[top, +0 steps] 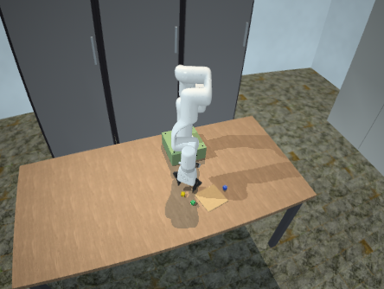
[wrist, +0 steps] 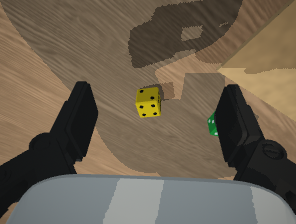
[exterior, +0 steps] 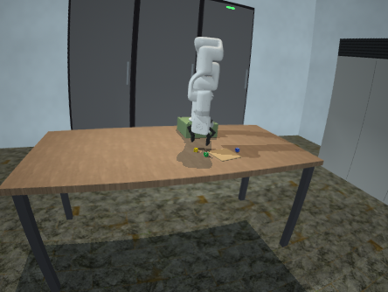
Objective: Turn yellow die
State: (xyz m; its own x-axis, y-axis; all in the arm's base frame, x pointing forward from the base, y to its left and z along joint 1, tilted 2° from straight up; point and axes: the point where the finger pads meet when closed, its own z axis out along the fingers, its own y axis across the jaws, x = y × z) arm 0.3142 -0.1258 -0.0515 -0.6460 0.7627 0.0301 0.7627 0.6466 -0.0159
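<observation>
Now: hand 2 cm short of the yellow die, 3 cm to the left of it and 4 cm above it. From my hand the other things lie so: blue die 7 cm ahead, 21 cm to the left, 4 cm below; tan mat 10 cm ahead, 11 cm to the left, 5 cm below; green die 9 cm ahead, 4 cm below.
</observation>
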